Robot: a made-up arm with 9 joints. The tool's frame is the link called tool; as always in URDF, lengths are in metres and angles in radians. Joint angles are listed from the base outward.
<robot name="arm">
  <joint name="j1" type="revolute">
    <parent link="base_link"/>
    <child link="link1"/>
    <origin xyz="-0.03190 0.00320 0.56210" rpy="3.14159 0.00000 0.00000"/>
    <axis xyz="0 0 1"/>
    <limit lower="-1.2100" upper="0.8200"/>
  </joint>
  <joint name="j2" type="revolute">
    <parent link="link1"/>
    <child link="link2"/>
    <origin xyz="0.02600 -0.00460 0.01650" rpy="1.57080 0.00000 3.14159"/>
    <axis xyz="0 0 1"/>
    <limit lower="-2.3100" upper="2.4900"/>
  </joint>
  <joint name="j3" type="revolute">
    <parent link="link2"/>
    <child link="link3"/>
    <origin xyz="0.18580 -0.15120 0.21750" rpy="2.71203 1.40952 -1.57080"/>
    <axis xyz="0 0 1"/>
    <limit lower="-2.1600" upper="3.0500"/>
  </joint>
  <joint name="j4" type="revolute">
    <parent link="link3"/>
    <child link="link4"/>
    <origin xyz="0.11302 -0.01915 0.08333" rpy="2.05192 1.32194 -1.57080"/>
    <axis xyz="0 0 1"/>
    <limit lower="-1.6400" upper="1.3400"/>
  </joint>
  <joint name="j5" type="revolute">
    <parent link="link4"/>
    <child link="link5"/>
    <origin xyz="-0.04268 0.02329 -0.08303" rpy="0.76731 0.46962 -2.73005"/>
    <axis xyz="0 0 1"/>
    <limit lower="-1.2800" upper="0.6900"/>
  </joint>
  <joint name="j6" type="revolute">
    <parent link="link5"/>
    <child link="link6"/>
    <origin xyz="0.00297 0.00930 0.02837" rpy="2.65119 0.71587 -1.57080"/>
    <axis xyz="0 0 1"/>
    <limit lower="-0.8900" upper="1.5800"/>
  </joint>
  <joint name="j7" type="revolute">
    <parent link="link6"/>
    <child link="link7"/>
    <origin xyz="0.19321 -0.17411 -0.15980" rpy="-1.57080 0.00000 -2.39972"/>
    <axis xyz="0 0 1"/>
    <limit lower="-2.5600" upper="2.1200"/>
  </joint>
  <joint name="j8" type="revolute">
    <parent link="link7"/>
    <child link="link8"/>
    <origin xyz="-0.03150 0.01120 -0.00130" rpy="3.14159 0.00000 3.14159"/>
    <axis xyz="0 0 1"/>
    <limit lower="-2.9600" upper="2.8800"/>
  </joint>
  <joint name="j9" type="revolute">
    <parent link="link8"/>
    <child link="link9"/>
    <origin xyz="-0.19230 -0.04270 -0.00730" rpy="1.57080 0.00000 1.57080"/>
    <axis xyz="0 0 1"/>
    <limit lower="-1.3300" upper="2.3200"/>
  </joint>
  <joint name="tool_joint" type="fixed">
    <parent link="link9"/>
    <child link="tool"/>
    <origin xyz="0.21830 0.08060 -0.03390" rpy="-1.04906 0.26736 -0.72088"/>
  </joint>
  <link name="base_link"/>
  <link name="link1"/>
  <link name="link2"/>
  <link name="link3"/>
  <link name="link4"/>
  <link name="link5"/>
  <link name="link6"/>
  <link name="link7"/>
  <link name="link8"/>
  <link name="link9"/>
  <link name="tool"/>
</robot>
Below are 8 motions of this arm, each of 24 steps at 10 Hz.
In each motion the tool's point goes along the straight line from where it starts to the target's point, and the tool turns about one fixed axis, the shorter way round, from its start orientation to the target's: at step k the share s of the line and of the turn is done. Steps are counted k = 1, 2, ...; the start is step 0. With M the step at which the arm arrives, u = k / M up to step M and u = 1 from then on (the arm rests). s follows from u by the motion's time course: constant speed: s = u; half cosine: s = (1 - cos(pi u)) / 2; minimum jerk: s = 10 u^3 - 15 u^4 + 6 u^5.
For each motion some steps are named. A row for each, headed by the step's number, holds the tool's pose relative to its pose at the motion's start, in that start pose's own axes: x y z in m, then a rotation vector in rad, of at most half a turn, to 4 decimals.
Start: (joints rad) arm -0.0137 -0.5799 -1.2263 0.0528 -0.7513 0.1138 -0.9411 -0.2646 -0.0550
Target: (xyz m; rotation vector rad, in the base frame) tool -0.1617 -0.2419 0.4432 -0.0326 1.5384 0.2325
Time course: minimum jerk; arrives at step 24
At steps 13, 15, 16, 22, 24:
13: -0.2010 0.0091 0.0893 -0.3569 -0.5891 0.1608
15: -0.2521 0.0114 0.1120 -0.4478 -0.7391 0.2017
16: -0.2749 0.0124 0.1221 -0.4881 -0.8057 0.2199
22: -0.3461 0.0156 0.1538 -0.6147 -1.0145 0.2769
24: -0.3479 0.0157 0.1546 -0.6178 -1.0197 0.2783

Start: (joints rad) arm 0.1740 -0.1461 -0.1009 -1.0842 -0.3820 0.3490 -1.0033 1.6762 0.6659
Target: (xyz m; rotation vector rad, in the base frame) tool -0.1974 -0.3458 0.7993 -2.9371 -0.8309 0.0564
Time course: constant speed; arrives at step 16
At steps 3, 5, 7, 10, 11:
3: 0.0003 0.0423 0.0536 0.1775 0.0362 -0.0408
5: 0.0004 0.0704 0.0893 0.2959 0.0603 -0.0680
7: 0.0006 0.0986 0.1250 0.4143 0.0844 -0.0952
10: 0.0009 0.1408 0.1785 0.5918 0.1206 -0.1361
11: 0.0010 0.1549 0.1964 0.6510 0.1327 -0.1497

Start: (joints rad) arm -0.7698 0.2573 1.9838 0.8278 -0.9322 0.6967 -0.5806 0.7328 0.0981
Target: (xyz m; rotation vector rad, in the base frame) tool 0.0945 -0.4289 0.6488 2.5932 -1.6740 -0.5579
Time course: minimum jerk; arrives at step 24
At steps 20, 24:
20: -0.4205 0.2140 -0.0658 -0.1127 -1.1600 1.6303
24: -0.4360 0.2219 -0.0683 -0.1169 -1.2027 1.6903

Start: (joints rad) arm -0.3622 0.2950 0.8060 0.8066 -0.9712 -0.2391 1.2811 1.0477 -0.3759
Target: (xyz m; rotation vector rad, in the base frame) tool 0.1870 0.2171 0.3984 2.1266 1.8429 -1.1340
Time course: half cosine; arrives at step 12
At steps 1, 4, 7, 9, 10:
1: -0.0013 0.0002 -0.0003 0.0006 -0.0070 -0.0003
4: -0.0185 0.0033 -0.0041 0.0082 -0.1020 -0.0049
7: -0.0466 0.0084 -0.0103 0.0208 -0.2569 -0.0122
9: -0.0631 0.0114 -0.0140 0.0282 -0.3484 -0.0166
10: -0.0690 0.0124 -0.0153 0.0308 -0.3808 -0.0181

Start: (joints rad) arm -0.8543 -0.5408 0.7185 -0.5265 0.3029 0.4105 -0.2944 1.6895 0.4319
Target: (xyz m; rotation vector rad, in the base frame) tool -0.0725 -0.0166 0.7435 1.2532 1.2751 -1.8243
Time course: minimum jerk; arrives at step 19
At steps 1, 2, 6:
1: -0.0001 0.0000 0.0000 0.0007 -0.0013 -0.0018
2: -0.0010 0.0003 0.0003 0.0051 -0.0098 -0.0133
6: -0.0180 0.0050 0.0063 0.0943 -0.1830 -0.2477

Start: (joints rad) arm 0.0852 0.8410 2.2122 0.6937 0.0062 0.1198 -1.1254 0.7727 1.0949
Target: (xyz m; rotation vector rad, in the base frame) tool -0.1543 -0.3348 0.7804 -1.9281 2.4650 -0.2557
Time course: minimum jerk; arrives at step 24
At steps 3, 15, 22, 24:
3: 0.0016 -0.0007 -0.0028 0.0017 0.0086 -0.0135
15: 0.0704 -0.0320 -0.1248 0.0776 0.3869 -0.6081
22: 0.0966 -0.0440 -0.1713 0.1065 0.5311 -0.8347
24: 0.0971 -0.0442 -0.1722 0.1071 0.5338 -0.8390

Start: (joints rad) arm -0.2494 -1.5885 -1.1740 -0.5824 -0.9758 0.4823 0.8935 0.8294 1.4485
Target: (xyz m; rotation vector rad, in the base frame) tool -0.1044 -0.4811 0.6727 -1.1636 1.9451 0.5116
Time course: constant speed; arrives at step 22
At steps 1, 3, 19, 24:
1: 0.0121 -0.0032 0.0042 0.0146 -0.0126 0.0077
3: 0.0362 -0.0096 0.0126 0.0439 -0.0379 0.0232
19: 0.2293 -0.0606 0.0799 0.2780 -0.2403 0.1472
24: 0.2655 -0.0702 0.0925 0.3219 -0.2782 0.1705

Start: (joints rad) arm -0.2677 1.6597 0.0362 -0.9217 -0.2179 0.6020 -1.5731 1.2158 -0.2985
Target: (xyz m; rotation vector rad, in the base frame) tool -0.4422 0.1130 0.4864 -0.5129 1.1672 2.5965
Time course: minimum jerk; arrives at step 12
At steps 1, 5, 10, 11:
1: 0.0010 0.0009 0.0011 0.0017 0.0038 0.0011
5: 0.0680 0.0580 0.0776 0.1154 0.2614 0.0758
10: 0.1892 0.1613 0.2160 0.3212 0.7275 0.2109
11: 0.1952 0.1663 0.2228 0.3314 0.7504 0.2176

